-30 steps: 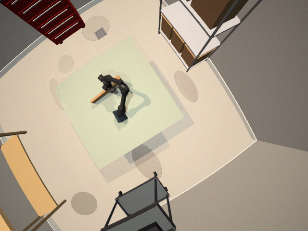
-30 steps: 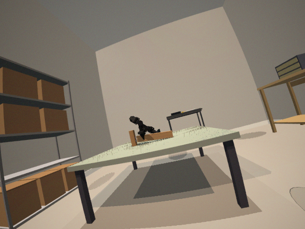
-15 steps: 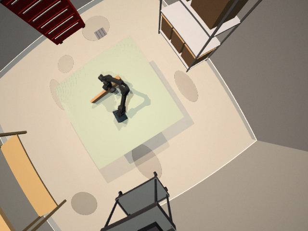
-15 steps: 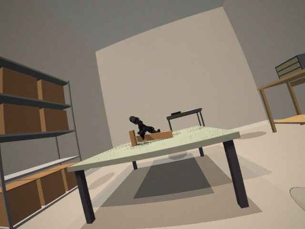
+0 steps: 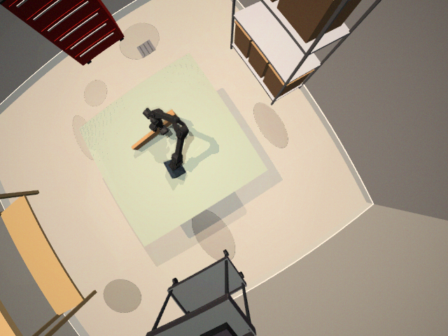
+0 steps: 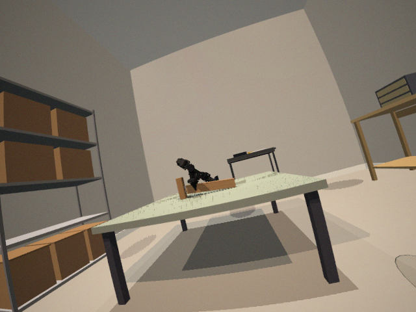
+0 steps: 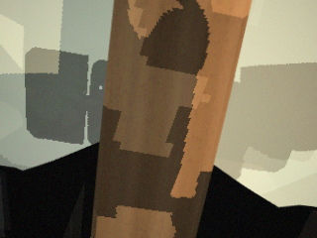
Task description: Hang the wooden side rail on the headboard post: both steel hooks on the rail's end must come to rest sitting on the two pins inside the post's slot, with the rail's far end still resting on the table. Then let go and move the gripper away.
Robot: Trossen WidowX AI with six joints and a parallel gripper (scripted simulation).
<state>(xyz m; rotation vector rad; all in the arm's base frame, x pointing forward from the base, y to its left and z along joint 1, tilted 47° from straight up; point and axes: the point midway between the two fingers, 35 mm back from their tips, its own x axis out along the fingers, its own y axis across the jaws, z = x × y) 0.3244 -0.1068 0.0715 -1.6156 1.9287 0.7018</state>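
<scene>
Right now the headboard post is 1 cm behind my gripper tip, 12 cm to the right of it and 4 cm above it.
</scene>
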